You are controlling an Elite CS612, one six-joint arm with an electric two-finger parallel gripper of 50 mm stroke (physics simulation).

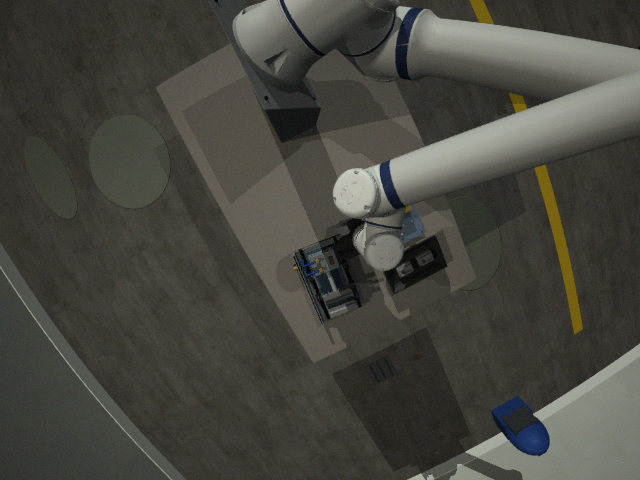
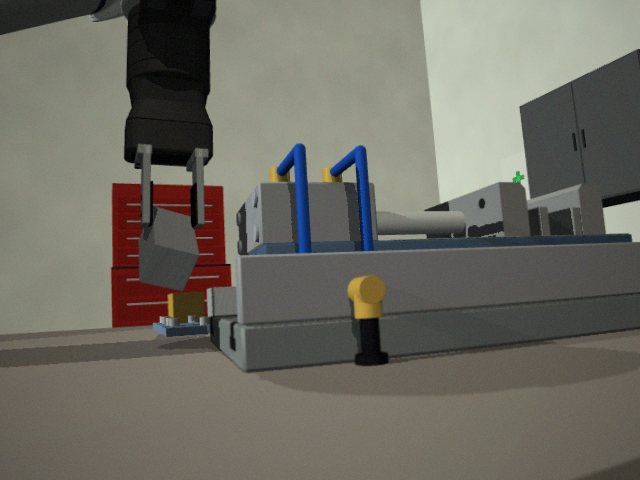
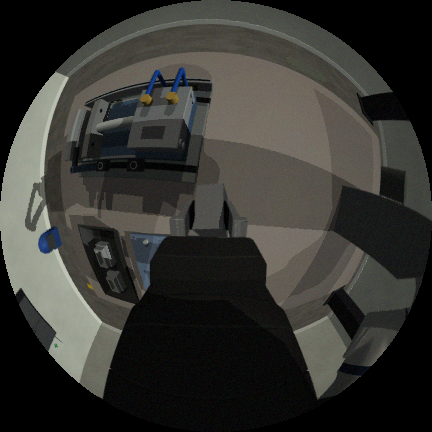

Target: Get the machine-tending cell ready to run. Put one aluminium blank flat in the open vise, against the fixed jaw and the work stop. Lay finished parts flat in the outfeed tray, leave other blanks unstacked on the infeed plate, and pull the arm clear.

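Pixels of known places: gripper, between the fingertips: [image 1: 346, 229] [image 2: 172, 226] [image 3: 208, 208]; arm's base, origin of its link: [image 1: 266, 53].
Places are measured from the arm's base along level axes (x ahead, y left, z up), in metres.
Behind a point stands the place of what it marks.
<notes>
My gripper [image 2: 172, 224] @(y 0.023, x 0.499, z -0.301 m) [image 3: 208, 208] @(y 0.023, x 0.499, z -0.301 m) is shut on a plain grey aluminium blank [image 2: 168, 253] @(y -0.003, x 0.493, z -0.327 m) [image 3: 209, 202] @(y 0.016, x 0.498, z -0.306 m), which hangs tilted in the air beside the actuator end of the vise [image 1: 337, 299] [image 2: 429, 289] @(y -0.195, x 0.601, z -0.366 m) [image 3: 199, 150] @(y -0.056, x 0.520, z -0.378 m). The moving jaw [image 3: 93, 131] @(y -0.091, x 0.692, z -0.308 m) stands apart from the fixed jaw [image 3: 76, 132] @(y -0.107, x 0.756, z -0.312 m); the gap's floor is hard to see. Two finished parts [image 1: 424, 257] @(y 0.254, x 0.734, z -0.349 m) [image 1: 404, 268] @(y 0.167, x 0.739, z -0.350 m) [image 3: 104, 254] @(y 0.161, x 0.736, z -0.357 m) [image 3: 115, 281] @(y 0.246, x 0.731, z -0.356 m) lie apart in the black outfeed tray [image 1: 442, 258] @(y 0.323, x 0.774, z -0.357 m) [image 3: 102, 233] @(y 0.121, x 0.751, z -0.385 m). The blue infeed plate [image 1: 412, 227] @(y 0.263, x 0.618, z -0.388 m) [image 2: 178, 331] @(y 0.105, x 0.507, z -0.393 m) [image 3: 141, 255] @(y 0.165, x 0.643, z -0.388 m) is partly hidden by the arm and gripper.
A yellow block [image 2: 186, 307] @(y 0.216, x 0.526, z -0.370 m) stands on the infeed plate. Blue hoses [image 2: 302, 206] @(y -0.165, x 0.549, z -0.321 m) [image 3: 152, 85] @(y -0.135, x 0.583, z -0.289 m) rise from the vise's actuator. A yellow-topped post [image 2: 368, 297] @(y -0.207, x 0.562, z -0.368 m) stands in front of the vise. The arm [image 1: 491, 149] @(y 0.218, x 0.353, z 0.275 m) reaches over the table. A red drawer cabinet [image 2: 168, 198] stands behind.
</notes>
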